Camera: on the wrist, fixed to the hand. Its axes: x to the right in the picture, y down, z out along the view.
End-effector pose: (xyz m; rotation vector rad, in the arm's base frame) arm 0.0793 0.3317 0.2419 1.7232 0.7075 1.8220
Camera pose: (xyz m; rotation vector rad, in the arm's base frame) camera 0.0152 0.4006 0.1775 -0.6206 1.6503 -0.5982
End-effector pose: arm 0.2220 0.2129 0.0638 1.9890 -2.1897 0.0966
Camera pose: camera 0.3197 0.2106 0.1226 2.3181 2.1089 0.0376
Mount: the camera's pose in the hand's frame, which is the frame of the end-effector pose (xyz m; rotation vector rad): 0.0041 -0.0928 -0.0661 -0.2996 -0.1503 3.1236
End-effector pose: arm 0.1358 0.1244 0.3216 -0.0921 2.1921 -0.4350
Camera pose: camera 0.0733 0.0549 0.3869 2.2945 0.0906 1.4452
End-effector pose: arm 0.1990 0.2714 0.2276 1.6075 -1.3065 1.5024
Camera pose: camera 0.2570 0.3626 0.2639 1.1643 1.5924 -0.5028
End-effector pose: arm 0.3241 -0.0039 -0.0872 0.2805 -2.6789 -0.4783
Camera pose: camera 0.3597 -0.1095 -0.0631 -2.8441 -0.2702 0.3019
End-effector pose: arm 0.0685 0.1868 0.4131 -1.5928 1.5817 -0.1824
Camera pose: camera 0.0963 0.1369 0.5118 1.7926 1.9009 1.5874
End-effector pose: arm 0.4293 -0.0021 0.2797 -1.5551 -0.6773 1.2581
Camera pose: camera 0.5068 0.0122 0.3620 0.6977 -1.3134 -1.1492
